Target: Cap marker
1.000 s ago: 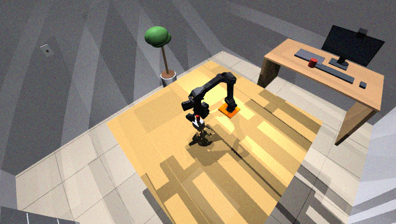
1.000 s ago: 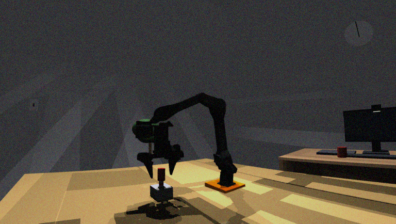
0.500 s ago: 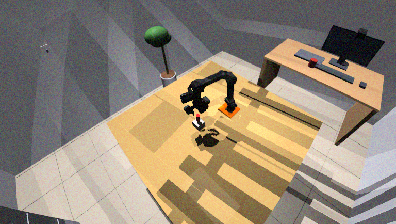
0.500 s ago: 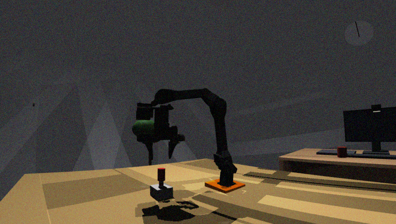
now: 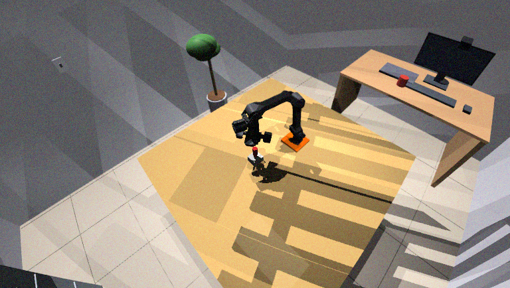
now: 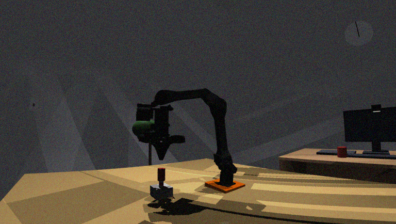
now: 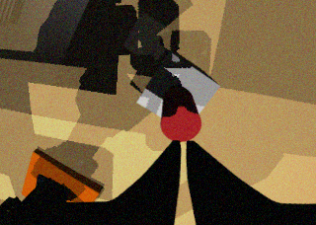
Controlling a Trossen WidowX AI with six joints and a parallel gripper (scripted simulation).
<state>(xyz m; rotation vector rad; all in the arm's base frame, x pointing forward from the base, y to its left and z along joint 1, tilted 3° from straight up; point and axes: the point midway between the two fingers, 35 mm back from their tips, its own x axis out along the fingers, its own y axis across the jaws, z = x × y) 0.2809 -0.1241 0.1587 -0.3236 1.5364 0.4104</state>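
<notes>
The red marker cap lies 6 cm below my gripper tip. The rest, counted from my gripper tip: grey holder block 13 cm below.
</notes>
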